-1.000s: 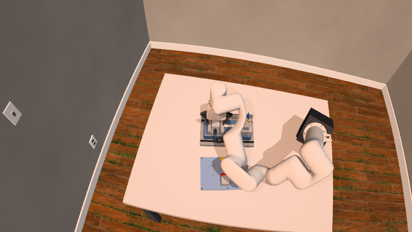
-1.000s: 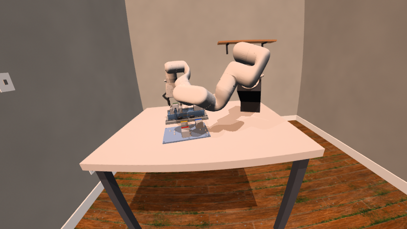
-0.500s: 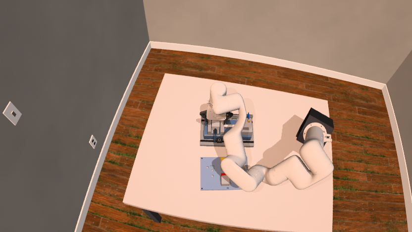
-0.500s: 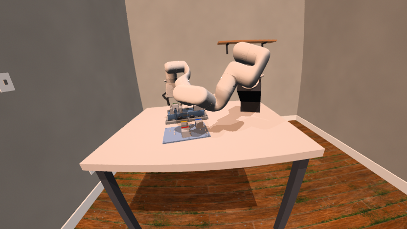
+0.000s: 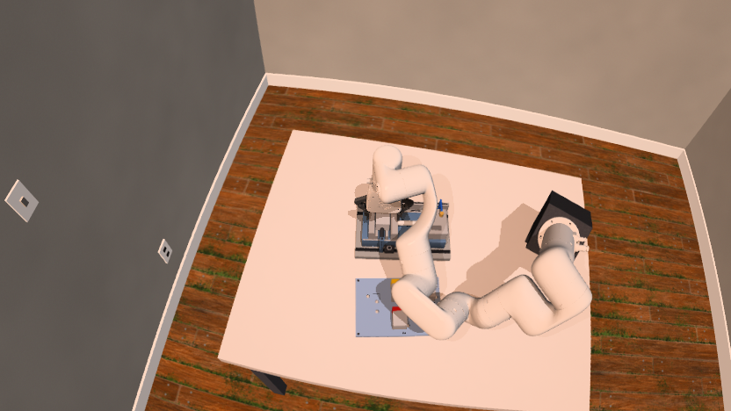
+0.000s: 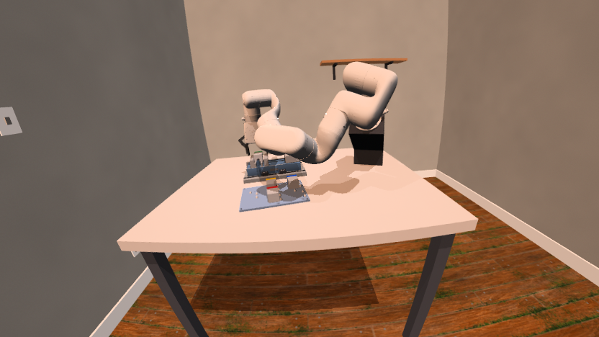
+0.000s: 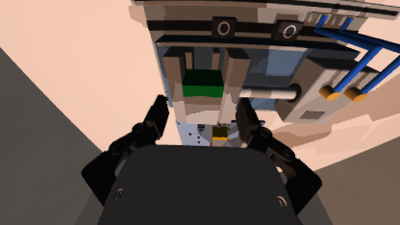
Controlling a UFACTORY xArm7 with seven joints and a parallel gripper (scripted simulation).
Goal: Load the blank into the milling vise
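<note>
The green-ended blank is 2 cm below my hand. Round my hand: blue-ended blank (20 cm behind, 15 cm to the left, 9 cm below); then rod (8 cm behind, 4 cm below, 3 cm to the right); then yellow-ended blank (18 cm to the left, 11 cm behind, 9 cm below).
</note>
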